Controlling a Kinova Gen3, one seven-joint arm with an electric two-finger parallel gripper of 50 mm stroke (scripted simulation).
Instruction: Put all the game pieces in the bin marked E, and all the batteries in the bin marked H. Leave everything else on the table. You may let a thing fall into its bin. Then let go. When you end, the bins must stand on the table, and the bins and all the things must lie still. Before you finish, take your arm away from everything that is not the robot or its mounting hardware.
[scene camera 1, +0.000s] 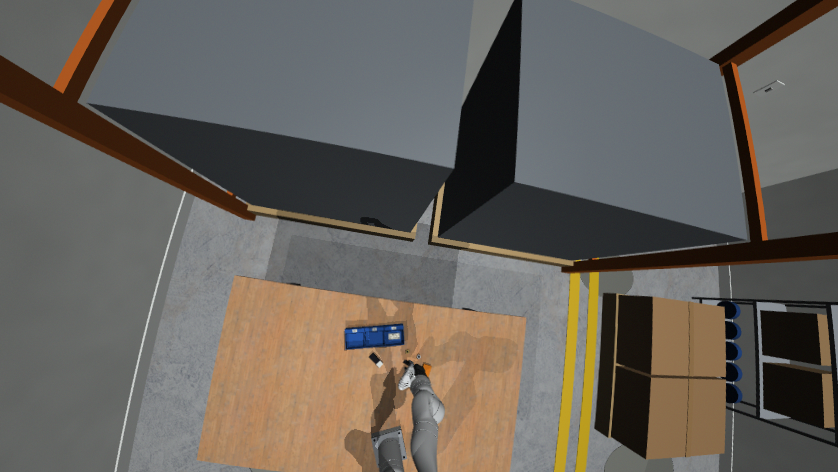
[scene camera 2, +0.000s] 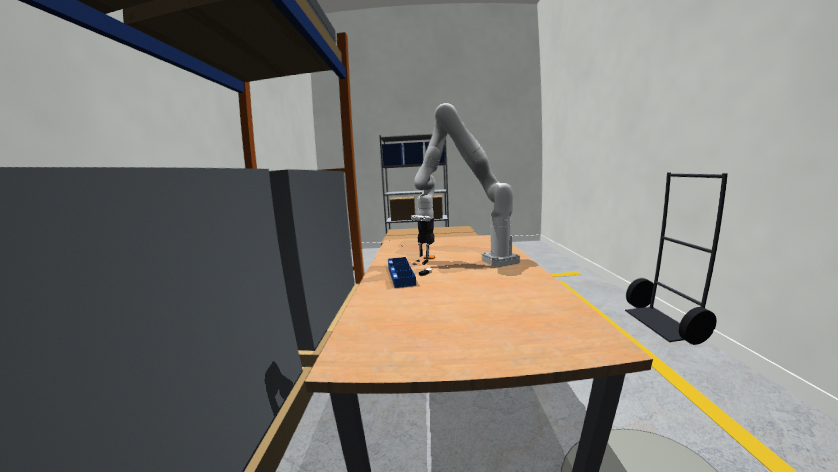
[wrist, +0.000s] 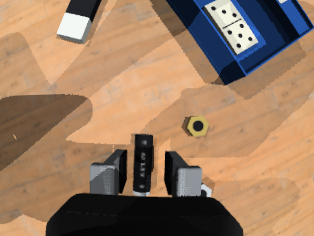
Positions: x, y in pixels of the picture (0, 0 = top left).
Scene:
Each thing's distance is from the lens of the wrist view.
my gripper (wrist: 145, 165): 18 cm
dark cylindrical battery (wrist: 142, 170): 20 cm

